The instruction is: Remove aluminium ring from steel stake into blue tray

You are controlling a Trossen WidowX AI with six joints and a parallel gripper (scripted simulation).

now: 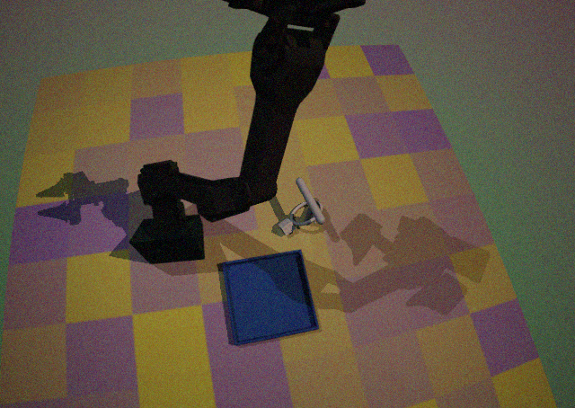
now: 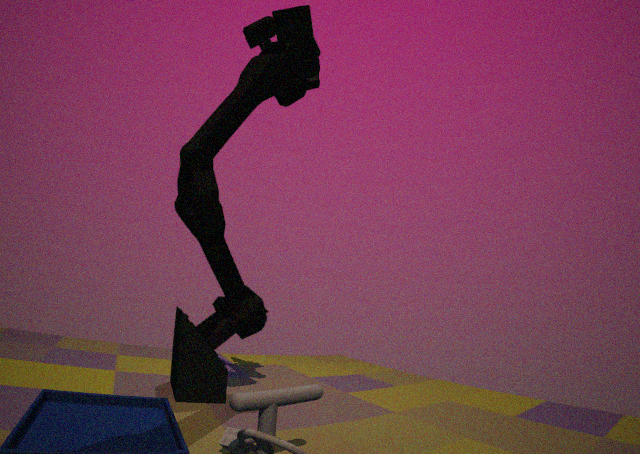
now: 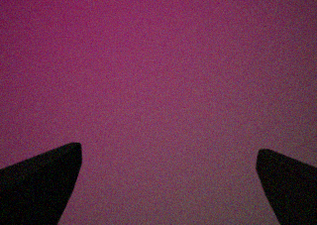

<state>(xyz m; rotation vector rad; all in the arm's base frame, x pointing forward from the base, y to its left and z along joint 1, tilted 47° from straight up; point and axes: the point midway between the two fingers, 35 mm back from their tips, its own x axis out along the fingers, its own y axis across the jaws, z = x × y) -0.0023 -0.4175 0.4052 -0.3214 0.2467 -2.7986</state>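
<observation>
The aluminium ring is 250 mm ahead of my gripper tip, 20 mm to the right of it and 670 mm below it. Also, from my gripper tip: blue tray (110 mm ahead, 190 mm to the right, 690 mm below).
</observation>
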